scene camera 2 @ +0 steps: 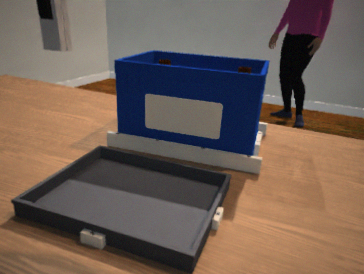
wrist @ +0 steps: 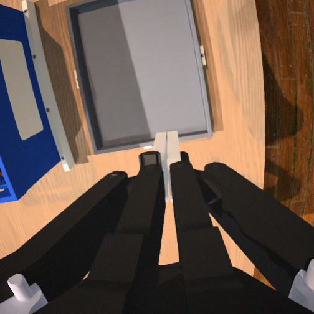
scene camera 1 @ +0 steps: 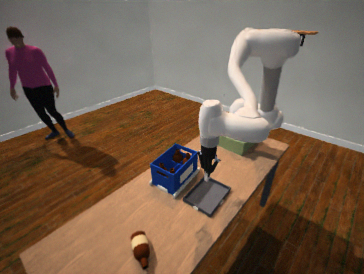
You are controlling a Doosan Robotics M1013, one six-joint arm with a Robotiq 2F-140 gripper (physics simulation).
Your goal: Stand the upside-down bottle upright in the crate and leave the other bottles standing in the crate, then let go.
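Frame: origin at the arm's base, x ahead, y left, z up, level; millimetres.
Where they show: gripper, fingertip midpoint: (scene camera 2: 58, 49) (scene camera 1: 207, 179).
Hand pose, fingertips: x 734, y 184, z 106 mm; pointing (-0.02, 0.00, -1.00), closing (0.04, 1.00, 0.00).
Things, the pixels of their top centre, and the offset from my fingertips. "*": a spot on its surface instead. Level surfaces: height alone.
- brown bottle, middle of its top: (scene camera 1: 140, 246) 140 mm down, 419 mm ahead, 75 mm right
- blue crate, middle of its top: (scene camera 2: 197, 60) (scene camera 1: 174, 157) 39 mm down, 73 mm back, 297 mm right
- shallow grey tray, surface spot: (scene camera 2: 125, 205) (scene camera 1: 210, 196) * 209 mm down, 79 mm back, 14 mm right
- table, its level: 214 mm down
A brown bottle (scene camera 1: 143, 251) with a cream label lies on its side on the table in scene camera 1, outside the crate, its neck toward the front of the view. The blue crate (scene camera 1: 165, 181) (scene camera 2: 132, 102) (wrist: 36, 161) stands upright, with several brown bottles inside; their necks (scene camera 1: 178, 156) (scene camera 2: 164, 62) (scene camera 2: 244, 69) show, while the crate walls hide their lower parts. My gripper (scene camera 1: 207, 178) (wrist: 167, 147) is shut with nothing between its fingertips. It points down at the near-crate end of the grey tray's edge, beside the crate and far from the lying bottle.
The shallow grey tray (scene camera 1: 207, 196) (scene camera 2: 125, 205) (wrist: 170, 75) lies beside the crate. White rails (scene camera 2: 185, 155) (wrist: 47, 109) border the crate's base. A green block (scene camera 1: 235, 145) is behind the gripper. A person in a pink top (scene camera 1: 31, 70) (scene camera 2: 305, 25) stands beyond the table (scene camera 1: 100, 227).
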